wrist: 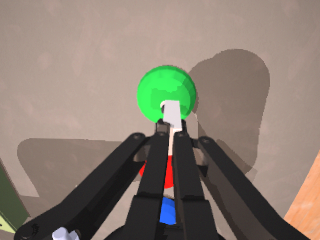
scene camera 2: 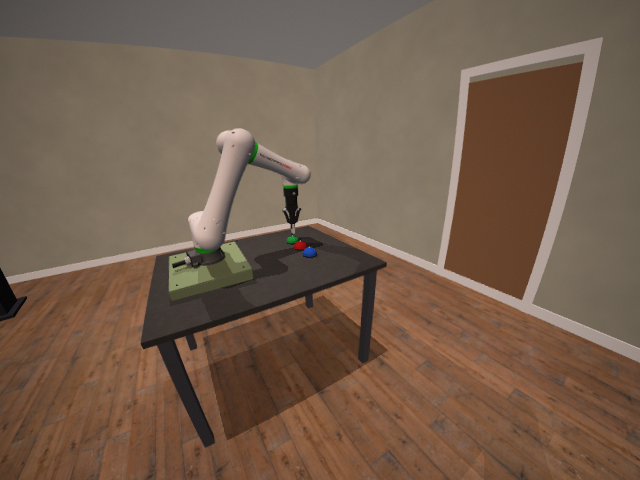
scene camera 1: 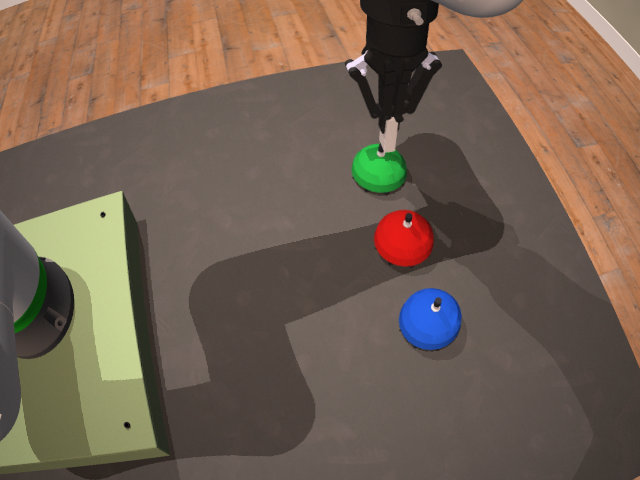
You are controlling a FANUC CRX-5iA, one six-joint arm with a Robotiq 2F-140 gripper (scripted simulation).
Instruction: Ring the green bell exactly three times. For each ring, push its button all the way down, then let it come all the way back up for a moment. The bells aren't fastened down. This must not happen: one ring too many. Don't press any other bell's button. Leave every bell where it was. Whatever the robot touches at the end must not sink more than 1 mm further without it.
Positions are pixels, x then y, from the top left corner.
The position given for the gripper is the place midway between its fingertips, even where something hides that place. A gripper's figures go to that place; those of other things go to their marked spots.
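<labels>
A green bell (scene camera 1: 383,173) is 81 cm from the lens, while the gripper (scene camera 1: 386,145) is 80 cm from the lens and a red bell (scene camera 1: 402,240) is 74 cm from the lens.
</labels>
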